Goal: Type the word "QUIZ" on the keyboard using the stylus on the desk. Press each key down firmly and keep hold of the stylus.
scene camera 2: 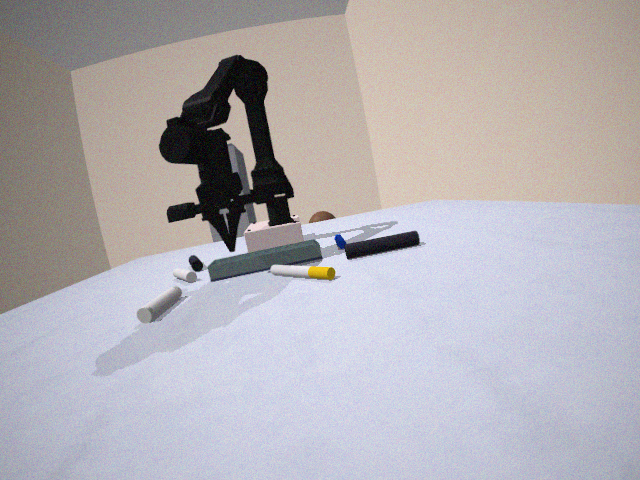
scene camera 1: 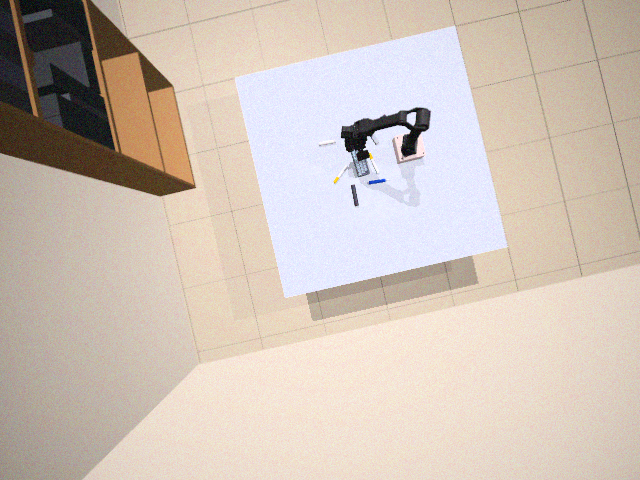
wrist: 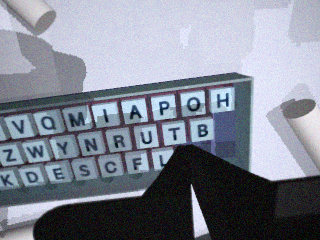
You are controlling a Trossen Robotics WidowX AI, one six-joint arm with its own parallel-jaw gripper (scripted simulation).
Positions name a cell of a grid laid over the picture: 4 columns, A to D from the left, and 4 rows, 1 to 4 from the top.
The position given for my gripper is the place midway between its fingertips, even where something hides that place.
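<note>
In scene camera 2 there is my gripper (scene camera 2: B3), shut and holding nothing. The wrist view shows my gripper (wrist: C3) too.
</note>
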